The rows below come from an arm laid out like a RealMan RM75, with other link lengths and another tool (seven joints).
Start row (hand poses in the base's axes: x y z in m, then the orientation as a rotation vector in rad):
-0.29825, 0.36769, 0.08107, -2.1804, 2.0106, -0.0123
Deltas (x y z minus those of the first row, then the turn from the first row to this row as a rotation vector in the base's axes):
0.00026, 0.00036, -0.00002, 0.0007, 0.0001, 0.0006
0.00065, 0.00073, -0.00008, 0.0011, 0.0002, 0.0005
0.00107, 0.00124, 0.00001, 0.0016, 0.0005, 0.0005
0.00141, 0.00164, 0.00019, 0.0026, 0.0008, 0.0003
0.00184, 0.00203, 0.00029, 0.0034, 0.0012, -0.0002
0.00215, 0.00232, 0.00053, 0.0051, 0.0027, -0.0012
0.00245, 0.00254, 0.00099, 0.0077, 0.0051, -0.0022
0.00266, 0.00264, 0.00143, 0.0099, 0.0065, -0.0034
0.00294, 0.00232, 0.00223, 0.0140, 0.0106, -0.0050
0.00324, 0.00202, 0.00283, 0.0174, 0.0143, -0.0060
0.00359, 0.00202, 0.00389, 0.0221, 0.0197, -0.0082
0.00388, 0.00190, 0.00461, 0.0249, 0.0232, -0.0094
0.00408, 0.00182, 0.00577, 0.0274, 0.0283, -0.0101
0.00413, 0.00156, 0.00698, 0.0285, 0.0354, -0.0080
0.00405, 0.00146, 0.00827, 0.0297, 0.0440, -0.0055
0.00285, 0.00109, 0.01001, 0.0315, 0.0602, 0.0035
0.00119, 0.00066, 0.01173, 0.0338, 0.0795, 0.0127
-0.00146, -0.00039, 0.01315, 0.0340, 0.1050, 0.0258
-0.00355, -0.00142, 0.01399, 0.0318, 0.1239, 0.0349
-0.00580, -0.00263, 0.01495, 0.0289, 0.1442, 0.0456
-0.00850, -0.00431, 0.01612, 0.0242, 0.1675, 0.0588
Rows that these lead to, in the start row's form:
-0.29799, 0.36805, 0.08105, -2.1806, 2.0097, -0.0114
-0.29760, 0.36842, 0.08099, -2.1803, 2.0097, -0.0109
-0.29718, 0.36893, 0.08108, -2.1802, 2.0096, -0.0101
-0.29684, 0.36933, 0.08126, -2.1795, 2.0096, -0.0088
-0.29641, 0.36972, 0.08136, -2.1787, 2.0100, -0.0076
-0.29610, 0.37001, 0.08160, -2.1773, 2.0112, -0.0044
-0.29580, 0.37023, 0.08206, -2.1758, 2.0124, 0.0007
-0.29559, 0.37033, 0.08250, -2.1739, 2.0135, 0.0043
-0.29531, 0.37001, 0.08330, -2.1716, 2.0156, 0.0127
-0.29501, 0.36971, 0.08390, -2.1701, 2.0172, 0.0200
-0.29466, 0.36971, 0.08496, -2.1673, 2.0203, 0.0303
-0.29437, 0.36959, 0.08568, -2.1659, 2.0222, 0.0368
-0.29417, 0.36951, 0.08684, -2.1658, 2.0245, 0.0448
-0.29412, 0.36925, 0.08805, -2.1703, 2.0254, 0.0539
-0.29420, 0.36915, 0.08934, -2.1756, 2.0266, 0.0650
-0.29540, 0.36878, 0.09108, -2.1903, 2.0242, 0.0859
-0.29706, 0.36835, 0.09280, -2.2061, 2.0227, 0.1109
-0.29971, 0.36730, 0.09422, -2.2294, 2.0207, 0.1416
-0.30180, 0.36627, 0.09506, -2.2475, 2.0207, 0.1621
-0.30405, 0.36506, 0.09602, -2.2682, 2.0197, 0.1839
-0.30675, 0.36338, 0.09719, -2.2936, 2.0177, 0.2080

